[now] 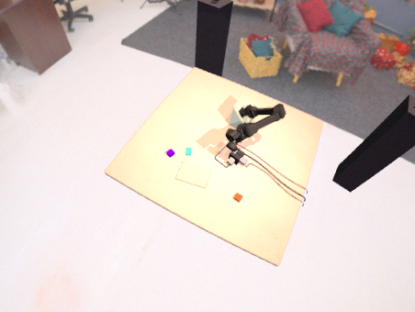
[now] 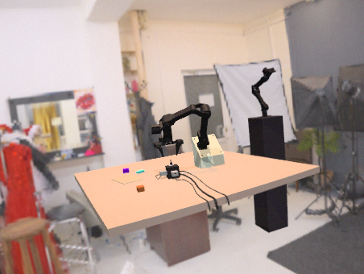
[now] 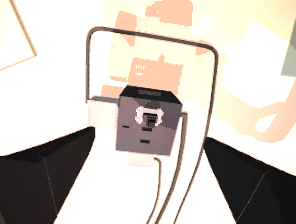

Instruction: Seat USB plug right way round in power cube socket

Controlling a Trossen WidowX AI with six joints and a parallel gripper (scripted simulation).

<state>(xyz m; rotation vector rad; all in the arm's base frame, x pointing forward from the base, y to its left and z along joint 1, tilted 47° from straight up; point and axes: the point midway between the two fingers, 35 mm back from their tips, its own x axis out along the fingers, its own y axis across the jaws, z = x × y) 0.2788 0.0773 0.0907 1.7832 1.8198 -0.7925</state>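
Now: gripper tip 40 mm above the USB plug. The rest, counted from my gripper tip: cyan block: 270 mm to the right, 160 mm ahead, 130 mm below; outlined rectangle: 280 mm ahead, 140 mm to the right, 130 mm below; orange block: 250 mm ahead, 200 mm to the left, 120 mm below.
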